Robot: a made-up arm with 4 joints.
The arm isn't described. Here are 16 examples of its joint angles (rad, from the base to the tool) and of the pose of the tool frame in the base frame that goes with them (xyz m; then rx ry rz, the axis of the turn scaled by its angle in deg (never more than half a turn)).
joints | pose
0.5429 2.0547 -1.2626 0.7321 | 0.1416 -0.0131 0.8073 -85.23 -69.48 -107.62
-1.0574 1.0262 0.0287 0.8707 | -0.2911 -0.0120 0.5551 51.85 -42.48 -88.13
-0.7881 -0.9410 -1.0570 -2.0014 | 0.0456 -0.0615 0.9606 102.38 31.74 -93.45
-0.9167 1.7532 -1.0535 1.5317 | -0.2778 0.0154 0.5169 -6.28 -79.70 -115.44
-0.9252 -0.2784 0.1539 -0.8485 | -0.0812 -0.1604 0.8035 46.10 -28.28 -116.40
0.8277 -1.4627 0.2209 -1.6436 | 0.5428 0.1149 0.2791 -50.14 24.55 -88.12
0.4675 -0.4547 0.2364 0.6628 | 0.2795 0.0376 0.6097 -14.59 36.88 -23.53
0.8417 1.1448 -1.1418 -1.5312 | 0.1733 -0.2248 0.8652 -17.92 70.02 128.57
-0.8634 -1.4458 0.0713 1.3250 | -0.1889 0.0534 0.6893 -32.49 -40.39 62.56
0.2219 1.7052 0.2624 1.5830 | 0.0418 0.1632 0.7494 2.12 20.58 -97.74
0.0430 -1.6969 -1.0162 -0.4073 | 0.2600 0.3120 0.8789 56.07 17.64 -15.92
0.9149 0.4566 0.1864 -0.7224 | 0.2951 -0.2483 0.5124 -81.97 22.45 -138.94
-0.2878 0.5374 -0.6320 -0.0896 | 0.0045 -0.1785 0.8382 41.53 -46.94 -118.56
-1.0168 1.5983 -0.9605 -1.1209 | -0.5642 -0.1015 0.3699 -75.61 14.57 70.50
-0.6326 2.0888 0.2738 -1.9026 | -0.4683 0.2540 0.4601 -3.13 -46.88 43.38
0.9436 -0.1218 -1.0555 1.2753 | 0.3633 0.0198 0.4576 6.77 -5.48 -13.12
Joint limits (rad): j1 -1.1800..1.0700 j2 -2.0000..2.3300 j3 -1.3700..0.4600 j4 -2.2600..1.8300
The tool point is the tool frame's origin. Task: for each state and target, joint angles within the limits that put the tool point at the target. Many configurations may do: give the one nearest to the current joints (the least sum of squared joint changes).
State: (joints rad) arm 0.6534 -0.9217 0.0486 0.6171
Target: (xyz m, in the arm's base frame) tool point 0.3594 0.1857 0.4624
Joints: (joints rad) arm 0.8844 -1.4172 0.1231 0.4141
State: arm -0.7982 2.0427 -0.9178 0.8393
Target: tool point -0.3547 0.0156 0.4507
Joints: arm -1.1800 2.0273 -0.9277 1.1186
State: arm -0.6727 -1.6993 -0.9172 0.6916
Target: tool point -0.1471 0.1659 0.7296
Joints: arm -0.7477 -1.3648 -0.7147 1.0139
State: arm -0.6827 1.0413 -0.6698 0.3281
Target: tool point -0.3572 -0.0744 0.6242
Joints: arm -0.7915 1.6859 -0.8419 0.4904
